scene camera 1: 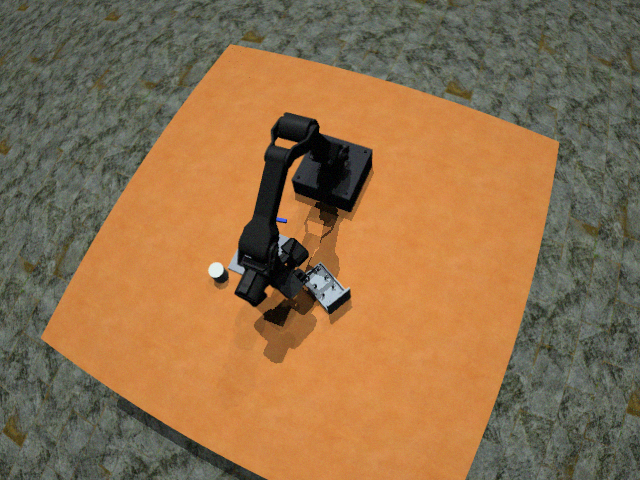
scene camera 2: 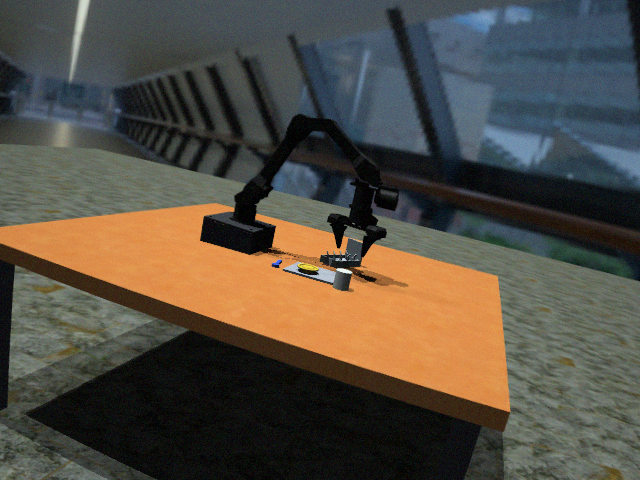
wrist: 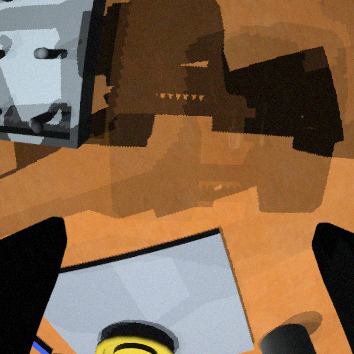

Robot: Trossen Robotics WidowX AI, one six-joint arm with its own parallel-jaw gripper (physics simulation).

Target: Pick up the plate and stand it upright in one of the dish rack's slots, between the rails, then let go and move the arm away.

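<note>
A yellow round plate [scene camera 2: 308, 268] [wrist: 135, 346] lies flat on a pale grey board; the wrist view cuts off its lower part, and the arm hides it in scene camera 1. The grey dish rack [scene camera 1: 338, 303] [scene camera 2: 341, 263] [wrist: 50, 142] stands on the table beside the board, with short pegs inside and a taller panel at one end. My gripper [scene camera 2: 352, 251] [wrist: 194, 235] is open and empty, pointing down above the table. In the wrist view its fingertips are beyond the plate, on the rack's side of it. The rack shows at that view's upper left.
The pale grey board [scene camera 1: 235, 264] [scene camera 2: 325, 275] [wrist: 215, 285] lies under the plate. A white-topped cylinder [scene camera 1: 216, 270] [scene camera 2: 342, 280] [wrist: 290, 341] stands at the board's side. A small blue object [scene camera 1: 281, 220] [scene camera 2: 277, 263] [wrist: 40, 347] lies near the board on the arm-base side.
</note>
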